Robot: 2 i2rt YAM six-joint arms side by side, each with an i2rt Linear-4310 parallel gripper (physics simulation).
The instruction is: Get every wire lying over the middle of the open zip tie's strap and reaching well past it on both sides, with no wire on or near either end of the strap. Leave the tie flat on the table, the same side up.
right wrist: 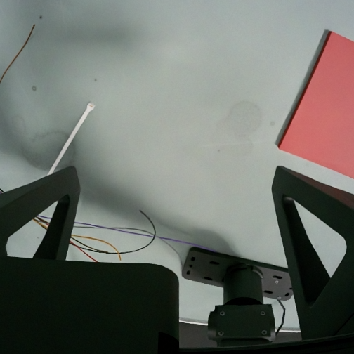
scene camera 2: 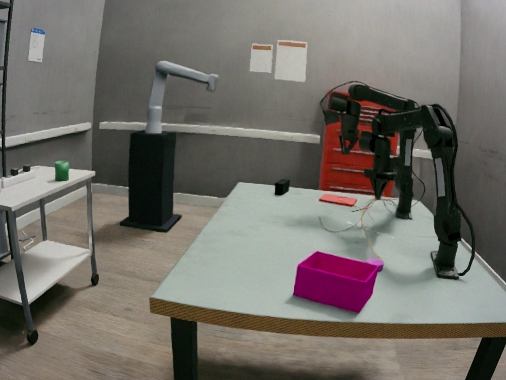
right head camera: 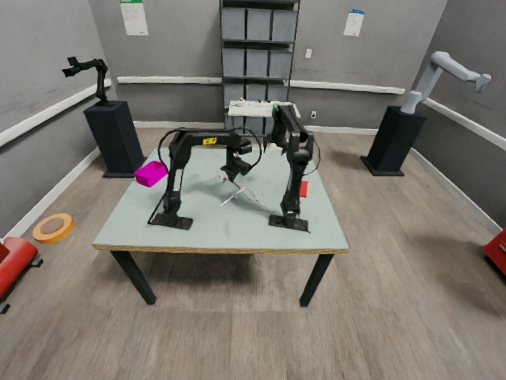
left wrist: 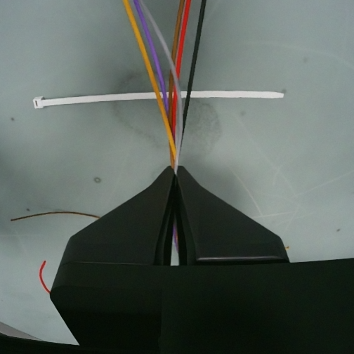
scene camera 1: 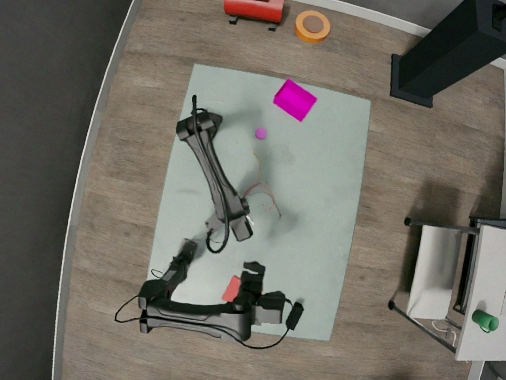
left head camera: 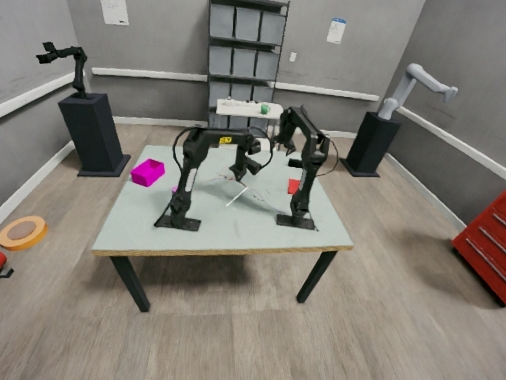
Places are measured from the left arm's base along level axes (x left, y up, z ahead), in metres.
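Where they show: left gripper, fingertip midpoint: point(scene camera 2: 377, 200) point(right head camera: 231, 181) point(left head camera: 238, 181); right gripper, fingertip midpoint: point(scene camera 2: 344, 154) point(right head camera: 272, 154) point(scene camera 1: 253, 274) point(left head camera: 277, 154); left arm's base at its link origin: point(scene camera 2: 443, 265) point(right head camera: 172, 222) point(left head camera: 179, 223); right arm's base at its link origin: point(scene camera 2: 403, 212) point(right head camera: 288, 223) point(scene camera 1: 183, 261) point(left head camera: 295, 222).
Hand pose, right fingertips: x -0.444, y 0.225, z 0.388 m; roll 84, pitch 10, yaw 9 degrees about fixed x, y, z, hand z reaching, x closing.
Observation:
Each offset is from my right fingertips to the centre of the thing. "spot": to the spot under its first point.
The white zip tie @(spot: dy -0.222, dx +0.192, dz -0.140 m) point(left head camera: 237, 196) point(right head camera: 232, 196) point(left wrist: 235, 94) point(right wrist: 72, 136) lies flat on the table; the left wrist view shows its head at the left end and its tip at the right. My left gripper point(left wrist: 174, 177) point(scene camera 2: 378, 199) is shut on the bundle of coloured wires point(left wrist: 145, 51) and holds it above the table, beside the strap. In the left wrist view the wires cross in front of the strap's middle, away from both ends; their touching it is not clear. The wires' loose ends spread out in the right wrist view point(right wrist: 110, 228). My right gripper point(right wrist: 175, 176) is open and empty, high above the table.
A magenta box @(dy -0.187, dx +0.726, dz -0.074 m) point(scene camera 1: 295, 100) point(scene camera 2: 335, 282) and a purple disc @(dy -0.215, dx +0.530, dz -0.163 m) point(scene camera 1: 260, 133) point(scene camera 2: 376, 264) are on the left arm's side. A red flat block @(dy -0.220, dx -0.173, dz +0.019 m) point(right wrist: 320, 110) point(scene camera 2: 338, 200) lies near the right arm, with a small black block @(dy -0.200, dx -0.181, dz +0.273 m) point(scene camera 2: 282, 187) farther back.

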